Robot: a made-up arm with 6 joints. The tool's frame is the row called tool. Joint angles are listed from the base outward.
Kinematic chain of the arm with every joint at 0, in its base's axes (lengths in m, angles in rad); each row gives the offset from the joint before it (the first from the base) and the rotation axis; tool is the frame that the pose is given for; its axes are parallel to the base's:
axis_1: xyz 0 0 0.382 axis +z
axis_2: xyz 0.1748 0 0 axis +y
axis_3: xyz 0 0 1.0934 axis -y
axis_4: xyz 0 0 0.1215 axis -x
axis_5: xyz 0.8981 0 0 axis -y
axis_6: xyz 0.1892 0 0 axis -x
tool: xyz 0 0 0
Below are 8 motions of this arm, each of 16 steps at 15 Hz.
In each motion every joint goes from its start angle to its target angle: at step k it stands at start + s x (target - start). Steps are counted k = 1, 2, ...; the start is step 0. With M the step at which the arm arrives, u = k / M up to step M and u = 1 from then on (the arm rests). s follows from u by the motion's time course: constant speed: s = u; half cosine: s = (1 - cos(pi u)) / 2; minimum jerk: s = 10 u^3 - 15 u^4 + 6 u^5.
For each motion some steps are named. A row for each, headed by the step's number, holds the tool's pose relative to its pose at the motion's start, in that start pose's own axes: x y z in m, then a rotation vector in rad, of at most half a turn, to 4 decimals.
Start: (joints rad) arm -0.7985 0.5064 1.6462 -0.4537 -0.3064 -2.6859
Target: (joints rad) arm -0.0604 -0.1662 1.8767 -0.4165 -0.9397 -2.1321
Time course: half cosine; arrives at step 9
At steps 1, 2, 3, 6, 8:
1: -0.0122 -0.0256 -0.0471 -0.0046 0.0125 -0.0217
2: -0.0565 -0.0890 -0.1824 -0.0184 0.0512 -0.0814
3: -0.1485 -0.1545 -0.3849 -0.0403 0.1181 -0.1640
6: -0.6687 -0.0512 -0.9852 -0.1202 0.4273 -0.3613
8: -0.9311 0.1458 -1.1139 -0.1487 0.5755 -0.3856

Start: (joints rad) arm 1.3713 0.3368 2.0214 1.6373 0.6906 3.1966
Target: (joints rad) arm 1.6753 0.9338 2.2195 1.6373 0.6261 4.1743
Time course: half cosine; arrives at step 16
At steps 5, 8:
5: -0.0184 -0.2026 -0.0878 -0.1089 -0.0087 -0.0280
8: -0.0426 -0.4298 -0.2470 -0.2457 -0.0023 -0.0637

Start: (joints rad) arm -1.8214 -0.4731 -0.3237 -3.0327 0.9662 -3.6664
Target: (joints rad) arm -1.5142 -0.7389 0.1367 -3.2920 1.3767 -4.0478
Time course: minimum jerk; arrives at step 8
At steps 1, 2, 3, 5, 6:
1: -0.0109 0.0032 -0.0002 0.0059 -0.0017 0.0080
2: -0.0714 0.0183 -0.0027 0.0375 -0.0092 0.0529
3: -0.1933 0.0372 -0.0149 0.0953 -0.0156 0.1455
5: -0.5182 0.0091 -0.0865 0.2148 0.0186 0.4047
6: -0.6372 -0.0341 -0.1259 0.2463 0.0492 0.5057

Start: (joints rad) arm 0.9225 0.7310 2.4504 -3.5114 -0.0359 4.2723
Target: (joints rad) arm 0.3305 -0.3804 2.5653 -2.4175 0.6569 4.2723
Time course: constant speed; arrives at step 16
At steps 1, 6, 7, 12, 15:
1: 0.0489 -0.0963 0.0801 -0.1042 -0.0415 -0.0101
6: 0.1538 -0.5015 0.5852 -0.6187 -0.1730 -0.1321
7: 0.1456 -0.5636 0.7016 -0.7150 -0.1857 -0.1727
12: -0.0455 -0.7607 1.3063 -1.1200 -0.1973 -0.4620
15: -0.2774 -0.7873 1.6469 -1.2723 -0.1760 -0.6982

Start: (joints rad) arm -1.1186 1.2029 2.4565 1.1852 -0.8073 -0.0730
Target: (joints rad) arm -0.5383 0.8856 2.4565 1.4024 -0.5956 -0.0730
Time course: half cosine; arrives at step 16
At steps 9, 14, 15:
9: -0.2968 -0.1746 0.4619 0.2586 -0.2545 0.0476
14: -0.4436 -0.3769 0.6488 0.4323 -0.3668 0.0546
15: -0.4532 -0.3948 0.6600 0.4462 -0.3741 0.0545

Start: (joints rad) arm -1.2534 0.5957 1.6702 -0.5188 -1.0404 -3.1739
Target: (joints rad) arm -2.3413 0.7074 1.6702 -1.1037 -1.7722 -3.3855
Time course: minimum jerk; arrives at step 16
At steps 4, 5, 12, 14, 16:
4: -0.0441 0.1289 -0.0148 0.0499 -0.0547 0.0608
5: -0.0869 0.2212 -0.0260 0.0895 -0.0919 0.1046
12: -0.8403 0.8296 -0.1086 0.5271 -0.3056 0.4433
14: -0.9638 0.8593 -0.1115 0.5828 -0.3162 0.4741
16: -0.9869 0.8635 -0.1118 0.5930 -0.3178 0.4795

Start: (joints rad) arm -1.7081 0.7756 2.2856 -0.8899 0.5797 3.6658
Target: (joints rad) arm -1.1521 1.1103 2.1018 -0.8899 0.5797 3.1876
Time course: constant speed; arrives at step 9
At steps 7, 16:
7: -0.6285 -0.2488 0.4807 0.5843 -0.4666 0.2962
16: -0.8449 -0.4023 0.5423 0.7507 -0.5977 0.3861

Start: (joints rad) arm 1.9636 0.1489 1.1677 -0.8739 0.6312 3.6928
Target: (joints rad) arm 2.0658 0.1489 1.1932 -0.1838 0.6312 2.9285
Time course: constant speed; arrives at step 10
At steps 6, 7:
6: -0.0212 -0.0836 -0.0226 0.1849 0.0690 -0.2309
7: -0.0257 -0.0976 -0.0257 0.2150 0.0715 -0.2719

